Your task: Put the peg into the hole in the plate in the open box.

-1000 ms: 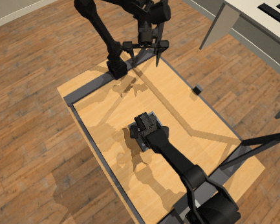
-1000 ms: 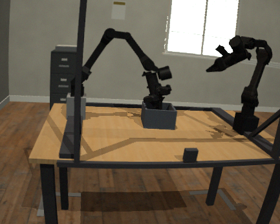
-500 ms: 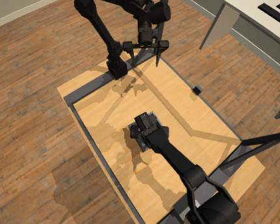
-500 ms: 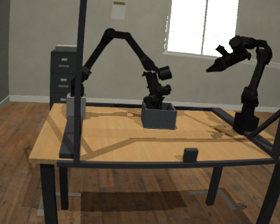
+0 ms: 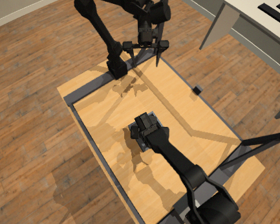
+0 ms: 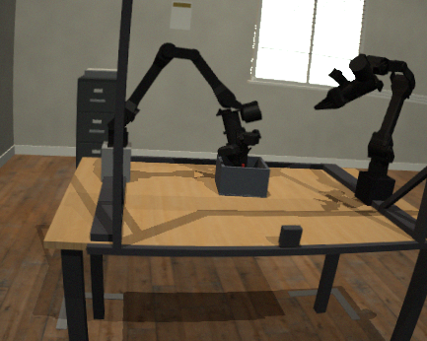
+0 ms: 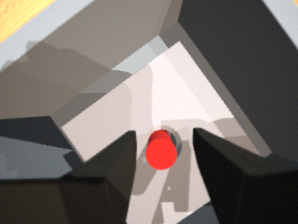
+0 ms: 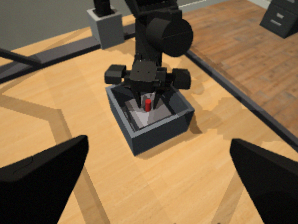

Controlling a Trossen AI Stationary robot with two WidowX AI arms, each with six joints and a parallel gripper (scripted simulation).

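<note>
Now: the red peg 5 cm below my left hand and 1 cm to the right of it. Also, from my left hand: plate: 5 cm below, 1 cm to the right; grey box: 7 cm below, 1 cm to the right.
</note>
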